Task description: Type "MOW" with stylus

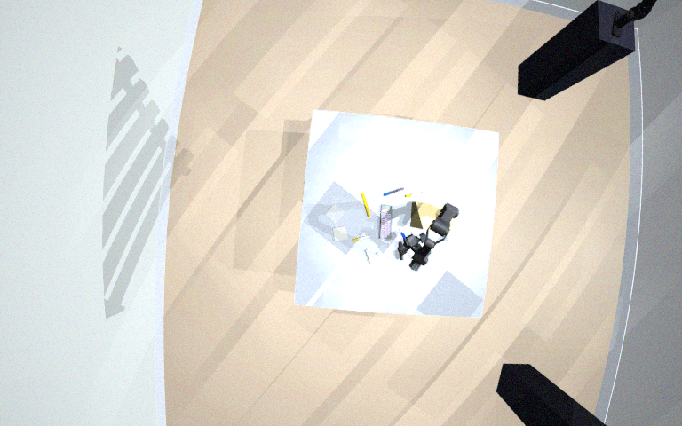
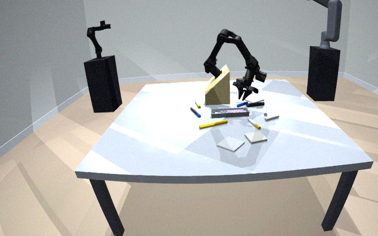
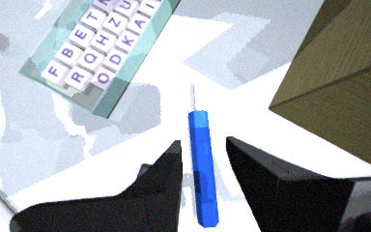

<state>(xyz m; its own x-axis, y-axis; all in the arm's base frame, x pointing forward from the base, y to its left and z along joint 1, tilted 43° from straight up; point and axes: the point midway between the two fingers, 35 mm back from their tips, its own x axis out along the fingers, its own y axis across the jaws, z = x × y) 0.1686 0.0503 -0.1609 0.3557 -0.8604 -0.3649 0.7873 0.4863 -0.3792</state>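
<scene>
My gripper tip is now 10 mm short of the blue stylus, 10 mm to the left of it and 30 mm above it. From my gripper tip the other things lie so: yellow marker (270 mm ahead, 170 mm to the right, 30 mm below); dark grey pen (10 mm ahead, 100 mm to the left, 30 mm below); blue-tipped pen (120 mm ahead, 260 mm to the right, 30 mm below).
</scene>
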